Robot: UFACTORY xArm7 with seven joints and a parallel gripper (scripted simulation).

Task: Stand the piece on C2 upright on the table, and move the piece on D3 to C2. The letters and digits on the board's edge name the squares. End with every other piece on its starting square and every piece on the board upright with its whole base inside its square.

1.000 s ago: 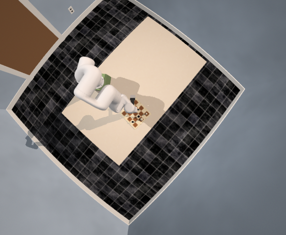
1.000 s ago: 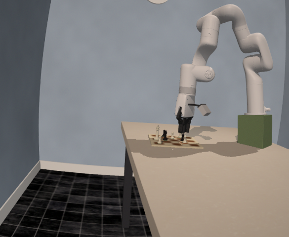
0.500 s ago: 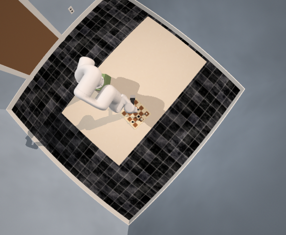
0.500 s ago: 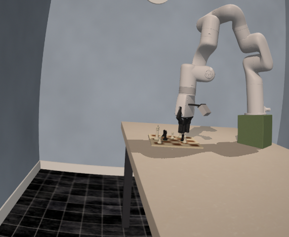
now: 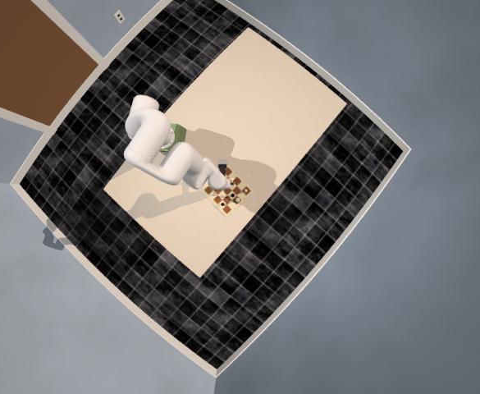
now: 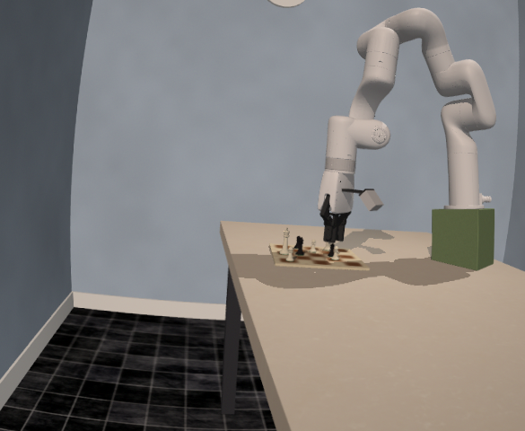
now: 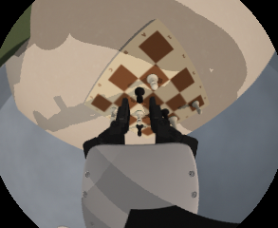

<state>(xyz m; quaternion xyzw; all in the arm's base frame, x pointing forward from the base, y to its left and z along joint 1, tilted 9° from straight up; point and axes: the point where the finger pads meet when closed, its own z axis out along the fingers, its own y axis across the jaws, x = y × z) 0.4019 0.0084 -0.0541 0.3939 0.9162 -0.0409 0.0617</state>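
The chessboard is 4 cm ahead of my hand and 6 cm below it.
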